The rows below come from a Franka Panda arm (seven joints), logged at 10 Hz.
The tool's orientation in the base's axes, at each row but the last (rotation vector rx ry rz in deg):
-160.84, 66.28, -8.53
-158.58, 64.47, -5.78
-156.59, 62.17, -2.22
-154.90, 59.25, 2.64
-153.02, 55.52, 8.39
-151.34, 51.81, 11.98
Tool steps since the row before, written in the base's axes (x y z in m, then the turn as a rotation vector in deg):
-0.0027, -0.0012, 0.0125, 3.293, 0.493, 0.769
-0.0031, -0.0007, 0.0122, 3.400, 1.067, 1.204
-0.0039, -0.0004, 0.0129, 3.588, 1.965, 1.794
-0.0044, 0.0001, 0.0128, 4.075, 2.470, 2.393
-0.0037, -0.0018, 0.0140, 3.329, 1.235, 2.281
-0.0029, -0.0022, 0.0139, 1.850, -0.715, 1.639
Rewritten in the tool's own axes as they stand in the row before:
-0.0004, 0.0011, -0.0128, 2.018, -2.741, -0.309
-0.0017, 0.0006, -0.0125, 1.696, -3.292, -0.659
-0.0032, 0.0004, -0.0131, 1.192, -4.172, -1.061
-0.0048, 0.0001, -0.0126, 1.157, -4.987, -1.492
-0.0045, 0.0003, -0.0139, 1.359, -3.581, -1.771
-0.0044, -0.0003, -0.0137, 1.459, -1.054, -1.839

